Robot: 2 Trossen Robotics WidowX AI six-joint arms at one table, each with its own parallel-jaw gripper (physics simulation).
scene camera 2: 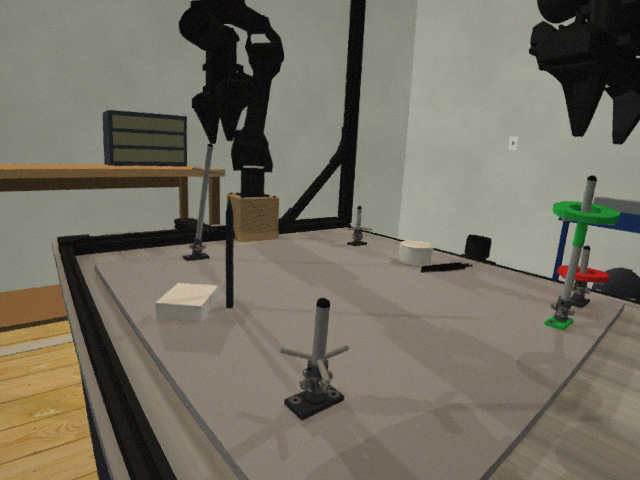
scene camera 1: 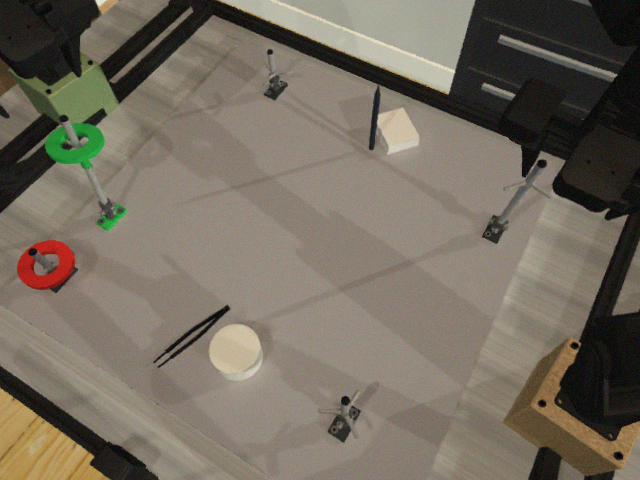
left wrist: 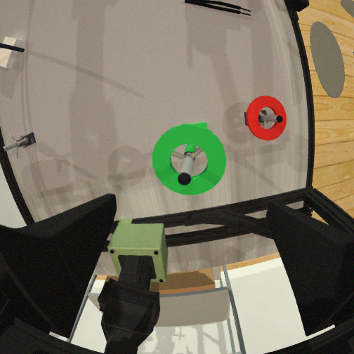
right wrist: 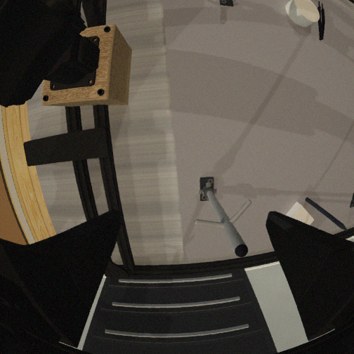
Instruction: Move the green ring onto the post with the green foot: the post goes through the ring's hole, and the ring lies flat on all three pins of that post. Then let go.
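Seen in the pictures: left gripper, fingertip midpoint: [scene camera 2: 599, 140] [scene camera 1: 43, 95]; right gripper, fingertip midpoint: [scene camera 2: 220, 142]; left arm's base at its link origin: [scene camera 1: 53, 66]; right arm's base at its link origin: [scene camera 2: 252, 195] [scene camera 1: 594, 397].
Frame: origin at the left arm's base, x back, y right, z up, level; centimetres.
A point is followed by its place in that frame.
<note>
The green ring [scene camera 1: 54, 148] @(x -21.3, y 12.4, z 7.3 cm) [scene camera 2: 563, 211] @(x -23.1, y 6.8, z 6.5 cm) [left wrist: 162, 159] is around the leaning post [scene camera 1: 95, 183] @(x -22.9, y 11.1, z -0.4 cm) [scene camera 2: 572, 268] @(x -22.3, y 10.4, z -0.5 cm) with the green foot [scene camera 1: 110, 222] @(x -23.8, y 12.8, z -7.9 cm) [scene camera 2: 558, 323] @(x -22.5, y 10.5, z -7.9 cm). The post's black tip stands out through the hole. The ring sits high on the post, square to it, at the pins; parts of pins show through the hole in the left wrist view, and their outer ends are hidden under the ring. My left gripper [scene camera 2: 598, 138] @(x -21.7, y 9.9, z 14.8 cm) [left wrist: 194, 206] is open and empty, above and clear of the ring. My right gripper [scene camera 1: 568, 196] @(x -75.9, y -15.9, z 12.7 cm) [scene camera 2: 221, 141] @(x -75.9, y -15.9, z 12.7 cm) [right wrist: 195, 219] is open and empty near a tall black-footed post [scene camera 1: 514, 201] @(x -71.4, y -20.0, z 2.5 cm) [scene camera 2: 203, 206] @(x -70.9, y -20.6, z 1.1 cm) [right wrist: 225, 220].
A red ring [scene camera 1: 24, 266] @(x -23.7, y 25.2, z -3.3 cm) [scene camera 2: 599, 276] @(x -22.6, y 21.7, z -3.2 cm) [left wrist: 254, 117] is around a shorter post near the green-footed one. Other black-footed posts stand at the back and front. A white block [scene camera 1: 398, 131] @(x -49.2, y -28.0, z -6.4 cm), an upright dark rod [scene camera 1: 374, 118] @(x -47.0, y -23.4, z -0.9 cm), a round white block [scene camera 1: 235, 348] @(x -53.5, y 16.1, z -4.9 cm) and black tweezers [scene camera 1: 191, 335] @(x -46.1, y 18.1, z -8.1 cm) are on the mat.
</note>
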